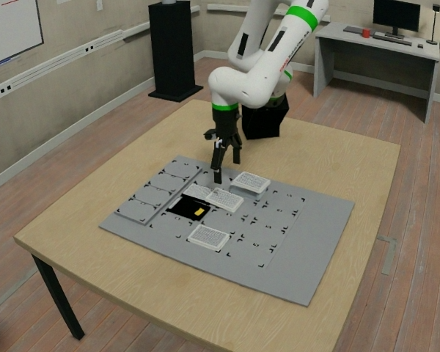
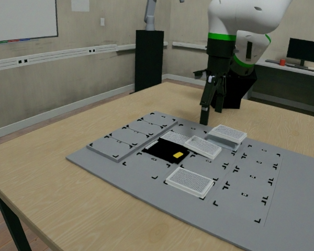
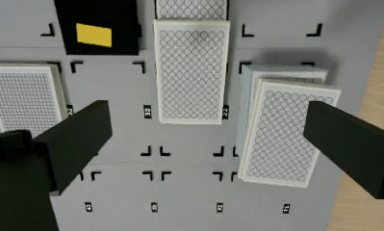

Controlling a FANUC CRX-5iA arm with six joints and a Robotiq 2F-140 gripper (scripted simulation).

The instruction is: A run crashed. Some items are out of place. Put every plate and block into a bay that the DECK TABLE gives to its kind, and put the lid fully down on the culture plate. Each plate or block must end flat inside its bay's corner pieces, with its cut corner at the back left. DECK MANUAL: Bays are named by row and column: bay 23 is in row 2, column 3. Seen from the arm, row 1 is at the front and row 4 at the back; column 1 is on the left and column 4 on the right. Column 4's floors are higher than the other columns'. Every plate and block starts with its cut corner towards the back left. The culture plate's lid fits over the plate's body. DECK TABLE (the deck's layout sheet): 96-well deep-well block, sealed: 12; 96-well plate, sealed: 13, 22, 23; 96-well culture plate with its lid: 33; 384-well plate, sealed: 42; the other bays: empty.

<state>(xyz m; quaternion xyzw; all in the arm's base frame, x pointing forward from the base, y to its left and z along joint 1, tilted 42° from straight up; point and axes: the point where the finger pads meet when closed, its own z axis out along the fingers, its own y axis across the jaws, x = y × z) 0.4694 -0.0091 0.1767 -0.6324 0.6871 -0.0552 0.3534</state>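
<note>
Right now my hand is 130 mm short of the lid, 130 mm above it and 90 mm to the left of it. The rest, counted from my hand: deep-well block: 120 mm below, 100 mm behind, 30 mm to the left; then bay label 43: 190 mm ahead, 140 mm below, 110 mm to the right; then 96-well plate: 140 mm below, 120 mm to the right, 20 mm ahead.
</note>
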